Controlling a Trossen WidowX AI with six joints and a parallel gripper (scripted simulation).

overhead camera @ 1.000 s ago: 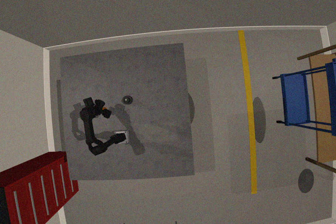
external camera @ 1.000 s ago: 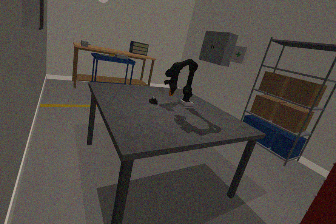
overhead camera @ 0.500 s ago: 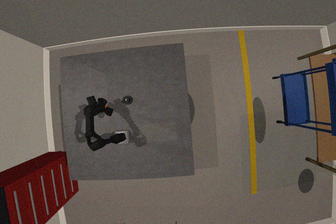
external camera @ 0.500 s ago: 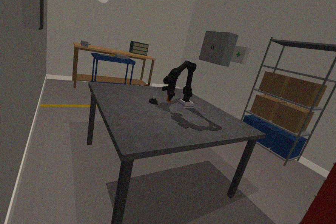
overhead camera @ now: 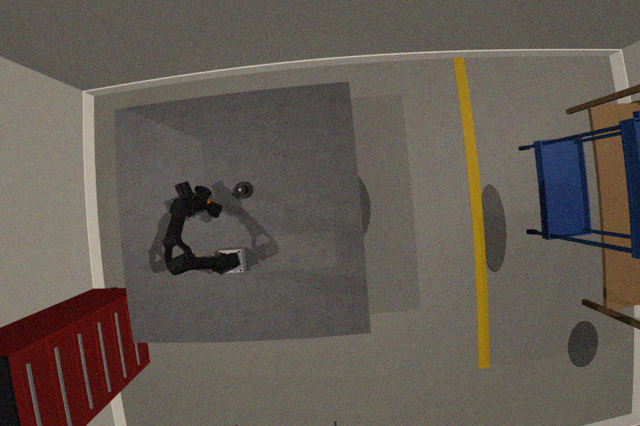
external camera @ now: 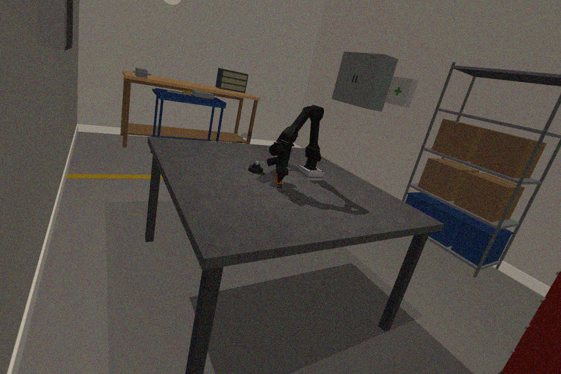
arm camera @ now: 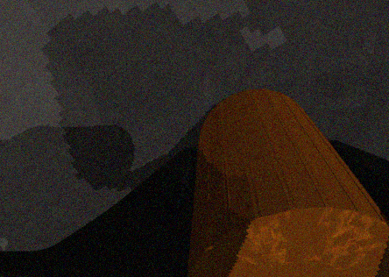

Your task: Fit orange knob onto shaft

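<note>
My gripper tip is now 3 cm below the orange knob. Also, from my gripper tip: dark round pedestal: 18 cm to the right, 2 cm ahead, 2 cm above.
</note>
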